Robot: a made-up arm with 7 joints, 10 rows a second.
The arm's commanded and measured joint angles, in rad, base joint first. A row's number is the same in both.
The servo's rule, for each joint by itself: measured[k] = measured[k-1] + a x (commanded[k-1-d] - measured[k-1]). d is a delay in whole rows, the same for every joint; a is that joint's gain. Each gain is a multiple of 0.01, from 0.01 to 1. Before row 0 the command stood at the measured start. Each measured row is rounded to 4 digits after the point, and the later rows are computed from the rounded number. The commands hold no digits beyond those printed.
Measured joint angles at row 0:
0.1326 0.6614 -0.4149 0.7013 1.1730 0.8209 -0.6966
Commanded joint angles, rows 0 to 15:
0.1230 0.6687 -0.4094 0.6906 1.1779 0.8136 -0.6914
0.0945 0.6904 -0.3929 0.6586 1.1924 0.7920 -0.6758
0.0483 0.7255 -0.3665 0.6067 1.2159 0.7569 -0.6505
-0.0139 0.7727 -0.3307 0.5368 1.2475 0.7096 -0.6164
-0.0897 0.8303 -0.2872 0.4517 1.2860 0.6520 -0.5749
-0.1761 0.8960 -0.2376 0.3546 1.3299 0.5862 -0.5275
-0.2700 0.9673 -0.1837 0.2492 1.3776 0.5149 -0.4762
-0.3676 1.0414 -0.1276 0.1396 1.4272 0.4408 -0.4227
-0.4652 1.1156 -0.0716 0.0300 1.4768 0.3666 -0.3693
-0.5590 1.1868 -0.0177 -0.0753 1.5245 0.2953 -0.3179
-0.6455 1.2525 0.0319 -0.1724 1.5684 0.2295 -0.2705
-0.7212 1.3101 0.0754 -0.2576 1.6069 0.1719 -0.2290
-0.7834 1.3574 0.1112 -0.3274 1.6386 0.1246 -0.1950
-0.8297 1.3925 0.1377 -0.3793 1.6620 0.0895 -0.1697
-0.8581 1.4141 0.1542 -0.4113 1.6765 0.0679 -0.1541
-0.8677 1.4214 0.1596 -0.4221 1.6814 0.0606 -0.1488
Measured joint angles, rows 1 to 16:
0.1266 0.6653 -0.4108 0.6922 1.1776 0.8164 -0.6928
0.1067 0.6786 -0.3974 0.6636 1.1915 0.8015 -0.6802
0.0705 0.7035 -0.3742 0.6152 1.2144 0.7743 -0.6582
0.0182 0.7402 -0.3416 0.5486 1.2455 0.7348 -0.6273
-0.0487 0.7880 -0.3008 0.4662 1.2836 0.6843 -0.5885
-0.1277 0.8452 -0.2534 0.3713 1.3271 0.6245 -0.5434
-0.2159 0.9099 -0.2011 0.2675 1.3746 0.5576 -0.4937
-0.3100 0.9796 -0.1460 0.1588 1.4240 0.4864 -0.4412
-0.4062 1.0517 -0.0902 0.0493 1.4736 0.4133 -0.3880
-0.5009 1.1233 -0.0358 -0.0566 1.5214 0.3413 -0.3361
-0.5906 1.1918 0.0150 -0.1550 1.5656 0.2731 -0.2876
-0.6716 1.2545 0.0603 -0.2422 1.6044 0.2114 -0.2442
-0.7409 1.3090 0.0985 -0.3146 1.6365 0.1585 -0.2078
-0.7960 1.3533 0.1279 -0.3696 1.6605 0.1164 -0.1796
-0.8345 1.3855 0.1476 -0.4050 1.6755 0.0868 -0.1607
-0.8551 1.4045 0.1566 -0.4195 1.6810 0.0708 -0.1519
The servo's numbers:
d 0
a 0.62 0.53 0.75 0.85 0.94 0.61 0.74

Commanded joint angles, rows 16 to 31:
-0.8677 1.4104 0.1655 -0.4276 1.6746 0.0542 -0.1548
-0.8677 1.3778 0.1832 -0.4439 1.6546 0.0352 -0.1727
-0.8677 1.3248 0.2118 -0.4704 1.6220 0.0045 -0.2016
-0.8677 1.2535 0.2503 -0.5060 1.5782 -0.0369 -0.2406
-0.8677 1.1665 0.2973 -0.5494 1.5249 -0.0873 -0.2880
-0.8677 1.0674 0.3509 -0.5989 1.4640 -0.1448 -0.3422
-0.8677 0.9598 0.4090 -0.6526 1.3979 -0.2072 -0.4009
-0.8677 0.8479 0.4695 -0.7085 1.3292 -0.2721 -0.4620
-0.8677 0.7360 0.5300 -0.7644 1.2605 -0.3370 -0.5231
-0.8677 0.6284 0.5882 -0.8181 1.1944 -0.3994 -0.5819
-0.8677 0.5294 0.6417 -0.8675 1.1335 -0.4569 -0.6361
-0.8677 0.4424 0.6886 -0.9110 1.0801 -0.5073 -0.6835
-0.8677 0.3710 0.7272 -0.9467 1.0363 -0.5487 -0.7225
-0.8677 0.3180 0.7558 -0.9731 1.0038 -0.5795 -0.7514
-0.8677 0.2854 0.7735 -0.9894 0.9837 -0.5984 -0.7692
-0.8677 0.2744 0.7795 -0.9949 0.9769 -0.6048 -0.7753
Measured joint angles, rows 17 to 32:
-0.8629 1.4076 0.1633 -0.4264 1.6750 0.0607 -0.1540
-0.8659 1.3918 0.1782 -0.4413 1.6558 0.0451 -0.1678
-0.8670 1.3563 0.2034 -0.4660 1.6240 0.0203 -0.1928
-0.8674 1.3018 0.2386 -0.5000 1.5809 -0.0146 -0.2282
-0.8676 1.2301 0.2826 -0.5420 1.5283 -0.0589 -0.2725
-0.8677 1.1439 0.3338 -0.5904 1.4679 -0.1113 -0.3241
-0.8677 1.0463 0.3902 -0.6433 1.4021 -0.1698 -0.3809
-0.8677 0.9411 0.4497 -0.6987 1.3336 -0.2322 -0.4409
-0.8677 0.8324 0.5099 -0.7545 1.2649 -0.2961 -0.5017
-0.8677 0.7243 0.5686 -0.8086 1.1986 -0.3591 -0.5610
-0.8677 0.6210 0.6234 -0.8587 1.1374 -0.4188 -0.6166
-0.8677 0.5263 0.6723 -0.9032 1.0835 -0.4728 -0.6661
-0.8677 0.4440 0.7135 -0.9402 1.0391 -0.5191 -0.7078
-0.8677 0.3772 0.7452 -0.9682 1.0059 -0.5559 -0.7401
-0.8677 0.3285 0.7664 -0.9862 0.9850 -0.5818 -0.7616
-0.8677 0.2998 0.7762 -0.9936 0.9774 -0.5958 -0.7717

